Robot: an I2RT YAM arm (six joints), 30 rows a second.
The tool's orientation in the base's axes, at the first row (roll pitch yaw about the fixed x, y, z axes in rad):
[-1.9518 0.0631 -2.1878]
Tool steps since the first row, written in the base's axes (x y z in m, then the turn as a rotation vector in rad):
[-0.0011 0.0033 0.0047 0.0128 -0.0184 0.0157]
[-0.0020 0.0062 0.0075 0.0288 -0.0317 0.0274]
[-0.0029 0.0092 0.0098 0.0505 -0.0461 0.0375]
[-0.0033 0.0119 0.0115 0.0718 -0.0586 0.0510]
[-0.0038 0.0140 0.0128 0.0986 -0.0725 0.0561]
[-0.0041 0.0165 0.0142 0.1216 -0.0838 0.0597]
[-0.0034 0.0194 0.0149 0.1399 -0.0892 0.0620]
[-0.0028 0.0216 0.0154 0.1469 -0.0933 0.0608]
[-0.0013 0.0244 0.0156 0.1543 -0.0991 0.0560]
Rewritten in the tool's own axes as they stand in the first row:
[-0.0023 -0.0032 -0.0043 0.0066 -0.0228 0.0136]
[-0.0044 -0.0048 -0.0075 0.0074 -0.0415 0.0284]
[-0.0064 -0.0059 -0.0106 0.0060 -0.0605 0.0489]
[-0.0085 -0.0066 -0.0130 0.0030 -0.0820 0.0668]
[-0.0100 -0.0072 -0.0149 -0.0015 -0.0976 0.0927]
[-0.0120 -0.0077 -0.0170 -0.0058 -0.1101 0.1150]
[-0.0148 -0.0078 -0.0182 -0.0121 -0.1186 0.1310]
[-0.0169 -0.0078 -0.0191 -0.0127 -0.1204 0.1390]
[-0.0201 -0.0077 -0.0194 -0.0120 -0.1195 0.1495]

